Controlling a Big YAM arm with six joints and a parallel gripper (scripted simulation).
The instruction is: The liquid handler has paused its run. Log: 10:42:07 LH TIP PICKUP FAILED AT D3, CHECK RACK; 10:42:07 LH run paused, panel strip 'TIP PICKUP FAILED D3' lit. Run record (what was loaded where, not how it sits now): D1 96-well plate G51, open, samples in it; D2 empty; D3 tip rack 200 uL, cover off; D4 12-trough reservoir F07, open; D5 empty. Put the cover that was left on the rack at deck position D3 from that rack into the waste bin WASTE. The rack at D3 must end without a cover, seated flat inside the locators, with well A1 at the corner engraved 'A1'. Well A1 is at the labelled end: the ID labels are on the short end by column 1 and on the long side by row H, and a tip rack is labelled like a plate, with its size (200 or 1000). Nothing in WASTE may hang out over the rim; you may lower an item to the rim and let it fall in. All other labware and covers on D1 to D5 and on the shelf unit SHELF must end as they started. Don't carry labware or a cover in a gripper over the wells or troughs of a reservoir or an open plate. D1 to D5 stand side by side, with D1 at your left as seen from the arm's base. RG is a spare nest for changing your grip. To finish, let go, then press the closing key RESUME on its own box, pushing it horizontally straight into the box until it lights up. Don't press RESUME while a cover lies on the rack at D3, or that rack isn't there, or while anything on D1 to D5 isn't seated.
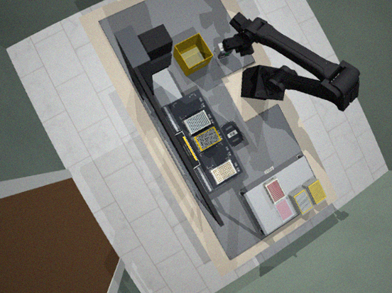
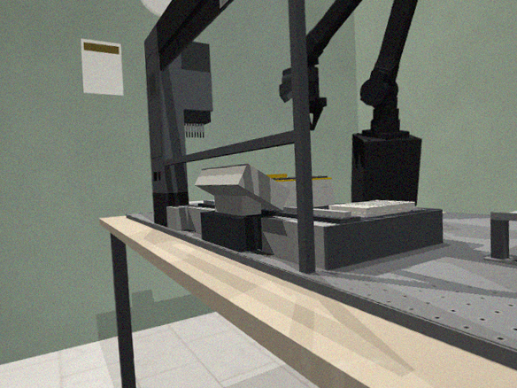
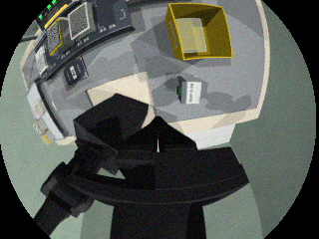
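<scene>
Now: hand 3 cm past the resume box, 9 cm to the left of it and 22 cm above it. From my hand the other things lie so: yellow-framed tip rack 24 cm ahead, 34 cm to the left, 18 cm below; then yellow waste bin 16 cm ahead, 12 cm to the right, 24 cm below; then clear cover 16 cm ahead, 12 cm to the right, 26 cm below.
</scene>
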